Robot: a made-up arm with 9 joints.
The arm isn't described. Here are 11 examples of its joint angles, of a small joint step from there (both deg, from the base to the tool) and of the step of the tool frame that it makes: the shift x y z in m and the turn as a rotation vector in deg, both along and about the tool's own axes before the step.
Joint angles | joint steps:
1: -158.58 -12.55 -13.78 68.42 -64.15 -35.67 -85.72 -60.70 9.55 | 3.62 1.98 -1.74 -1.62 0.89 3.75 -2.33 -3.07 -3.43
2: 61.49 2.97 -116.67 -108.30 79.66 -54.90 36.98 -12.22 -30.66 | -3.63 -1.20 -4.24 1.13 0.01 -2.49 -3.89 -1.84 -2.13
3: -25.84 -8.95 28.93 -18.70 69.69 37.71 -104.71 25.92 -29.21 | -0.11 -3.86 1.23 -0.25 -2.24 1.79 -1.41 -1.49 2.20
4: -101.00 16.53 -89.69 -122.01 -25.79 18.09 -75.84 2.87 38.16 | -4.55 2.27 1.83 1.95 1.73 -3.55 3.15 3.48 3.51
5: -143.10 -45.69 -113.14 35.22 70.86 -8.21 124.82 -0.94 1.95 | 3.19 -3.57 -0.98 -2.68 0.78 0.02 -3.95 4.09 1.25
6: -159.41 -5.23 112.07 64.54 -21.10 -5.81 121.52 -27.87 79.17 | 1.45 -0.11 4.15 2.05 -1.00 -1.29 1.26 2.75 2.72
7: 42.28 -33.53 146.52 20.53 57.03 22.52 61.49 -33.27 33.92 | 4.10 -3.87 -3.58 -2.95 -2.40 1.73 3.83 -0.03 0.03
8: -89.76 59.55 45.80 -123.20 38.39 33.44 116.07 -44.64 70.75 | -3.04 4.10 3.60 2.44 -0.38 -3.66 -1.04 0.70 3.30
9: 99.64 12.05 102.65 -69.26 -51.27 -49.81 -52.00 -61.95 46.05 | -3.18 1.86 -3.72 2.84 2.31 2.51 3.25 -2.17 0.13
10: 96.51 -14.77 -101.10 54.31 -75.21 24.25 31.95 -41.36 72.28 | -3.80 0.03 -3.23 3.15 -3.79 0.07 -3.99 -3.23 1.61
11: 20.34 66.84 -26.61 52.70 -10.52 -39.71 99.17 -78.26 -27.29 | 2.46 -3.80 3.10 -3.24 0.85 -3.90 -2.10 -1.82 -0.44
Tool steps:
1: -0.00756 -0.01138 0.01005 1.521 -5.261 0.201
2: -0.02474 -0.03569 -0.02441 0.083 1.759 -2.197
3: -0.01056 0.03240 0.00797 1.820 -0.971 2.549
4: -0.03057 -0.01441 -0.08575 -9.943 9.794 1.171
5: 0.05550 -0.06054 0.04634 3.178 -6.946 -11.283
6: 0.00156 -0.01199 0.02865 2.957 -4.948 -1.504
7: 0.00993 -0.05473 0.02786 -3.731 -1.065 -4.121
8: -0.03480 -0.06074 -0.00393 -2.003 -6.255 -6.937
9: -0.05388 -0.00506 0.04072 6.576 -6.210 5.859
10: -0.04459 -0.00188 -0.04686 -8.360 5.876 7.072
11: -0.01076 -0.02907 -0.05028 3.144 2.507 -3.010
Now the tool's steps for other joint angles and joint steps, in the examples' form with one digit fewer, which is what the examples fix.
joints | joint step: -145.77 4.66 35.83 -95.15 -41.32 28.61 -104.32 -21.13 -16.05 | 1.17 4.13 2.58 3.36 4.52 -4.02 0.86 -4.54 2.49
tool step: -0.0584 -0.0112 0.0017 -7.72 4.14 6.93
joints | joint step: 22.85 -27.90 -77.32 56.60 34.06 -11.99 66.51 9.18 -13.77 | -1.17 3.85 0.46 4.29 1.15 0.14 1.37 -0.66 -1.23
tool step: -0.0604 0.0366 0.0355 5.79 6.48 5.15
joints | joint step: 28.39 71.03 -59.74 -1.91 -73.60 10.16 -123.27 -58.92 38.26 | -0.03 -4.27 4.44 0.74 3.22 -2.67 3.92 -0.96 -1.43
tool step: -0.0084 -0.0121 0.0011 8.65 8.13 3.79
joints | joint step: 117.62 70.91 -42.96 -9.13 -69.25 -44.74 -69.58 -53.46 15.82 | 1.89 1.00 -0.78 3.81 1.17 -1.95 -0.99 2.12 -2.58
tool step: -0.0157 0.0116 -0.0208 -1.34 3.68 -1.30
